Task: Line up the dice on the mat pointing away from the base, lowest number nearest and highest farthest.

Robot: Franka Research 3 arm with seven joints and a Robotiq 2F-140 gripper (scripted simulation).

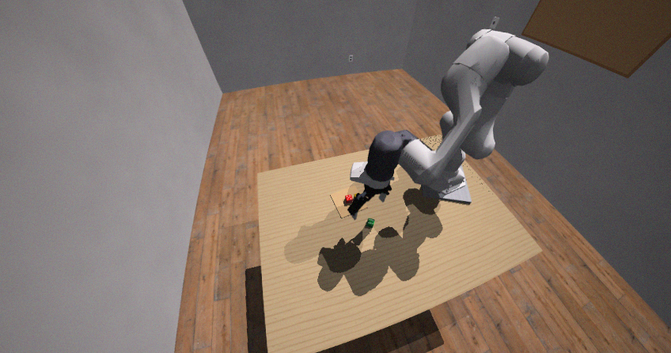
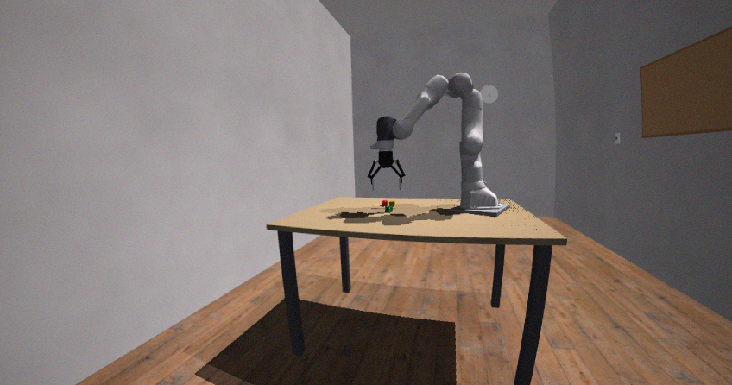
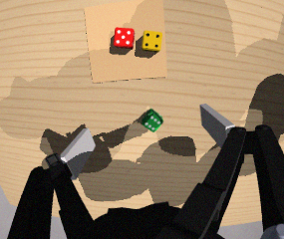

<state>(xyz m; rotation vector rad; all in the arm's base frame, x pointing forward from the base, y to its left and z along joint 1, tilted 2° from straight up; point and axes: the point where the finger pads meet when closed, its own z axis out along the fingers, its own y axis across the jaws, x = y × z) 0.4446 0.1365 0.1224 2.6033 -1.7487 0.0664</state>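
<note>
The green die lies 11 cm below my hand, 3 cm to the left of it and 2 cm behind it. From my hand the other things lie so: yellow die: 11 cm to the right, 10 cm below, 1 cm ahead; red die: 11 cm to the right, 10 cm below, 5 cm ahead; tan mat: 12 cm below, 11 cm to the right, 5 cm ahead.
</note>
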